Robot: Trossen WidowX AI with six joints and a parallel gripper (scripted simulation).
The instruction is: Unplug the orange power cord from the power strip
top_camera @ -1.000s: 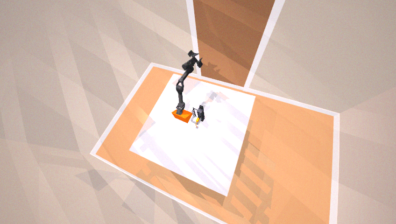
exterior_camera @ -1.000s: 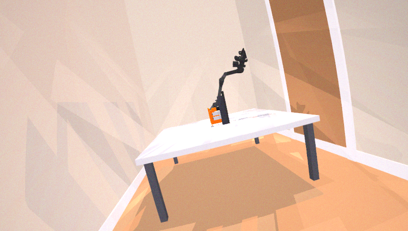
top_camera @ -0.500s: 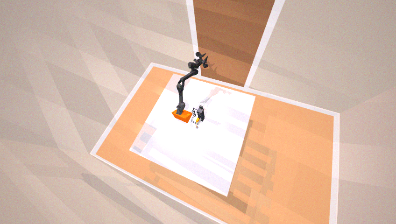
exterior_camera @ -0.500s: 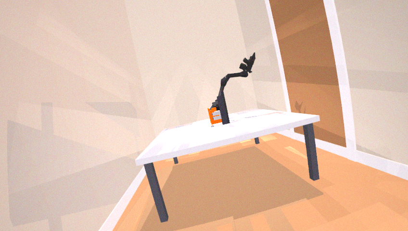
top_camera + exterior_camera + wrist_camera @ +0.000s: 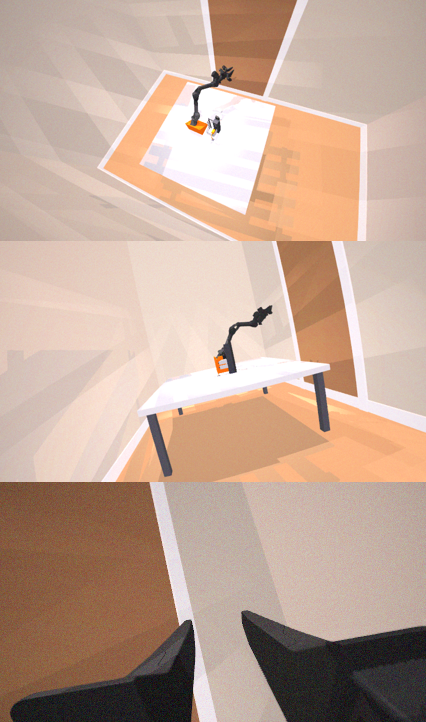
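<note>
Now: gripper tip 560 mm to the left of the orange plug, 380 mm above it and 70 mm past it.
</note>
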